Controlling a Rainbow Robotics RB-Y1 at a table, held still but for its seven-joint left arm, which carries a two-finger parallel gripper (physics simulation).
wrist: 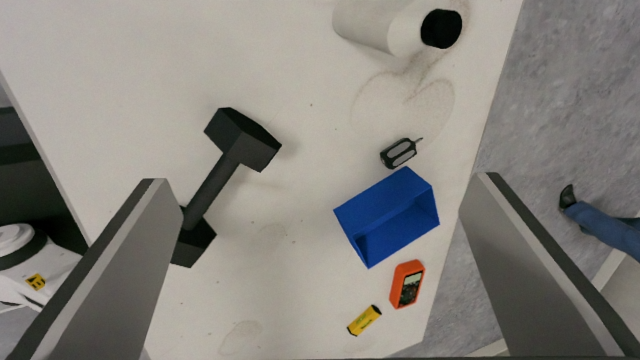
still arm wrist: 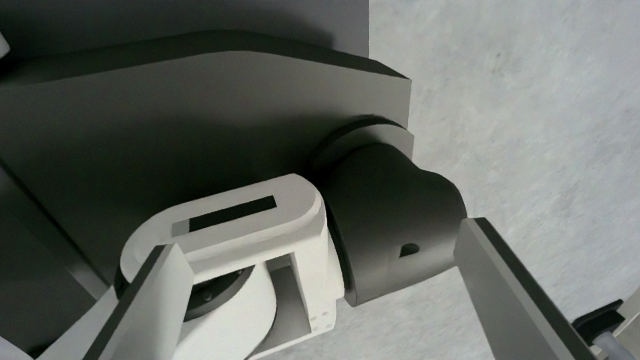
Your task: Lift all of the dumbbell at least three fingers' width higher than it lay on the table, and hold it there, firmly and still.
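A black dumbbell (wrist: 212,187) with blocky heads lies on the pale table (wrist: 280,290) in the wrist view, left of the middle. Its lower head is partly hidden behind the left finger. My gripper (wrist: 321,195) is open, with its two fingers wide apart, high above the table; the dumbbell is not between its fingertips but lies below, toward the left finger. The dumbbell does not show in the still arm wrist view, where that arm's own open fingers (still arm wrist: 322,232) frame parts of the robot's body.
A blue open box (wrist: 387,217), a small black and grey tool (wrist: 399,153), an orange multimeter (wrist: 407,284) and a yellow battery-like cylinder (wrist: 364,320) lie at the right of the table. A white cylinder with a black end (wrist: 395,25) lies at the top. A person's leg (wrist: 600,225) shows beyond the right edge.
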